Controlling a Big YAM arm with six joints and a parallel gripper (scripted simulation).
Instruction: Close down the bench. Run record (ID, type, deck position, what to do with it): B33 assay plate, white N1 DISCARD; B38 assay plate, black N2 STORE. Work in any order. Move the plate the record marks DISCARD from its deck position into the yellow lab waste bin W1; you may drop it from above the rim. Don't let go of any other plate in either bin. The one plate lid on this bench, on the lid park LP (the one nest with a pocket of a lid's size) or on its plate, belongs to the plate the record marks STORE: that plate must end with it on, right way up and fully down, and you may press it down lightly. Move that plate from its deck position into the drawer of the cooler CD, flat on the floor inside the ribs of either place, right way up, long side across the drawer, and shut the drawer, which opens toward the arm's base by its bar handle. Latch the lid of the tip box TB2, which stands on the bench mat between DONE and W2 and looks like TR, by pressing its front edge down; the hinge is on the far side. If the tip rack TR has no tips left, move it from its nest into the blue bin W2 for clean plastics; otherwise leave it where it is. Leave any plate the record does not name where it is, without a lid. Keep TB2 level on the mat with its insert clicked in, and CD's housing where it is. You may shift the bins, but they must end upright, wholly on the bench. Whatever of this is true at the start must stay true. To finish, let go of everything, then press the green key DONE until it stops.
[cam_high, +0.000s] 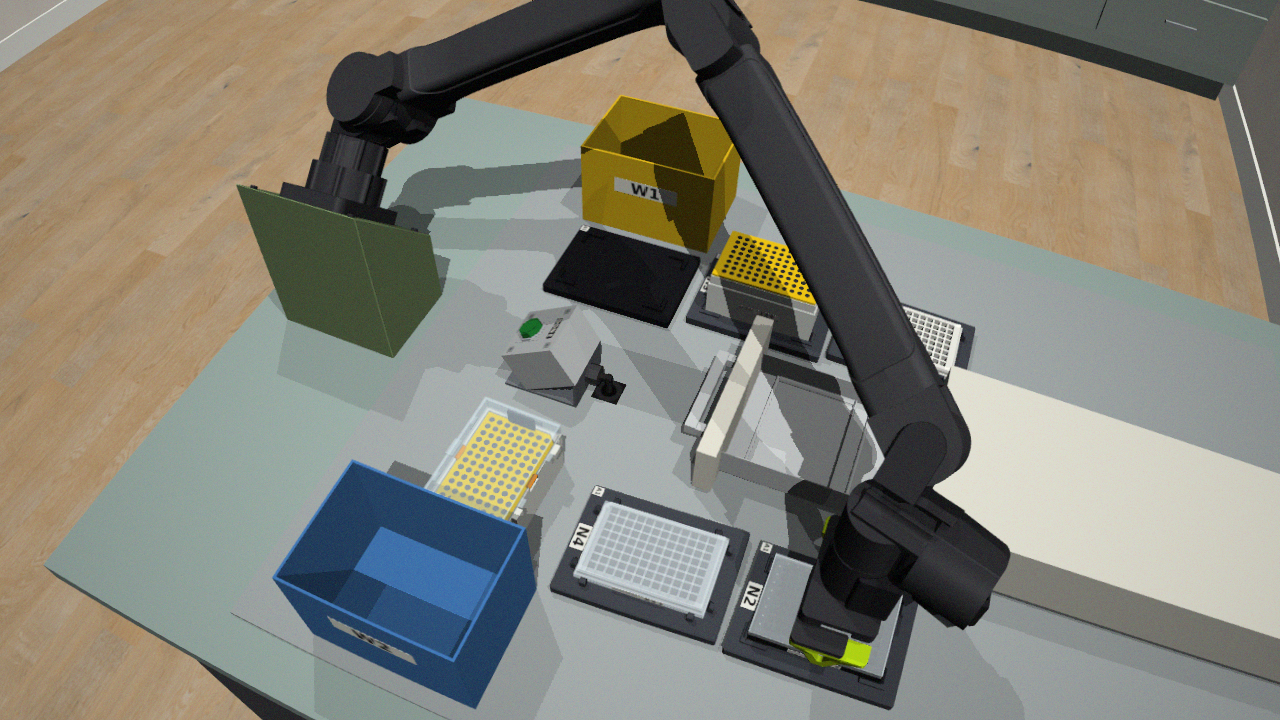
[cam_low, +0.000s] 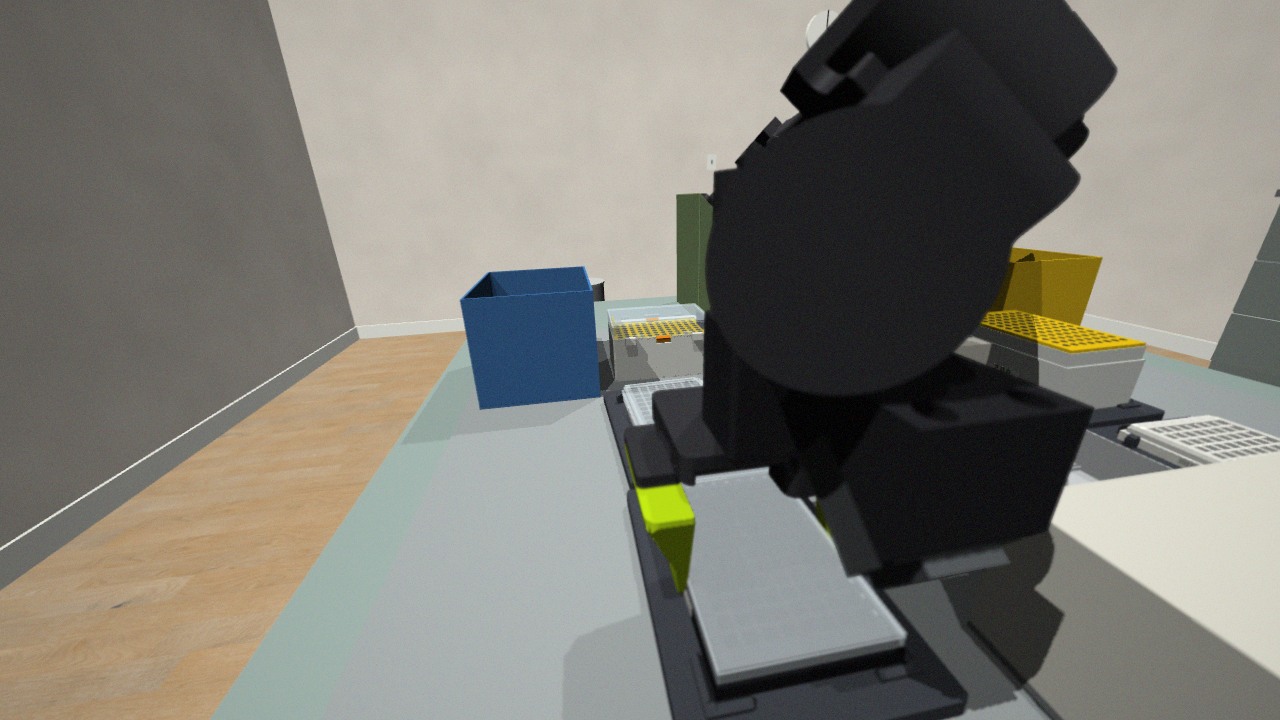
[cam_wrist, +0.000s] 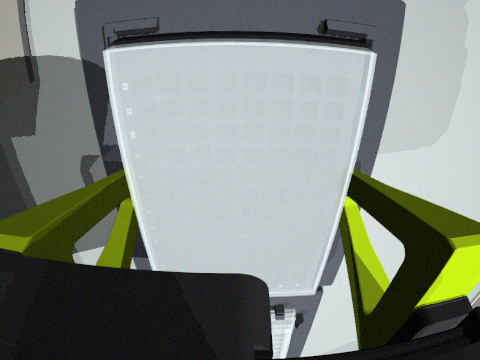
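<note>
My gripper is now right at the black plate. From my hand the other things lie so: nest N2 (1 cm below); then plate lid (right at my hand); then clear plate (18 cm behind).
</note>
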